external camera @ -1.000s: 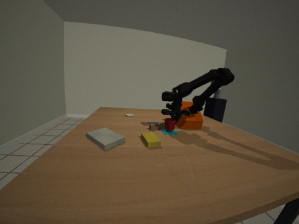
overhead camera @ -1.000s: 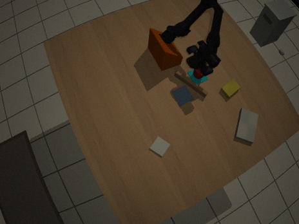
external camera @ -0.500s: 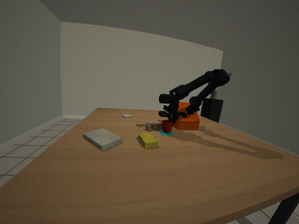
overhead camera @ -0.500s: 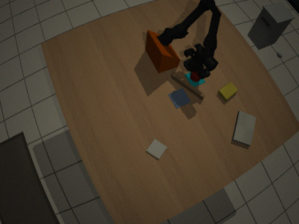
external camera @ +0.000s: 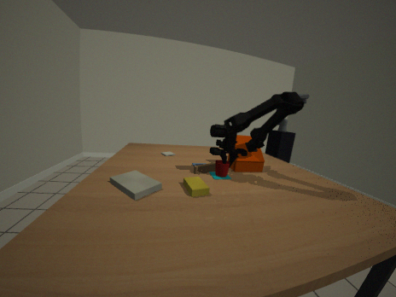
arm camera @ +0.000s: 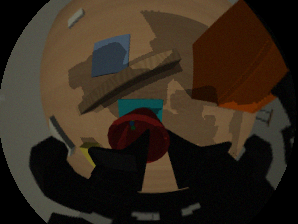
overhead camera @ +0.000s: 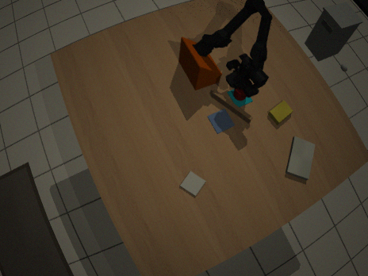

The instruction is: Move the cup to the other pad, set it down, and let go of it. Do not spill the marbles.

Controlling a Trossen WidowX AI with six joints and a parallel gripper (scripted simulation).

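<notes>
The red cup is 3 cm ahead of my gripper tip. Also, from my gripper tip: blue pad: 15 cm to the right, 9 cm ahead, 5 cm below; then low brown bar: 8 cm to the right, 6 cm ahead, 3 cm below; then cyan pad: 5 cm below, 3 cm ahead.
</notes>
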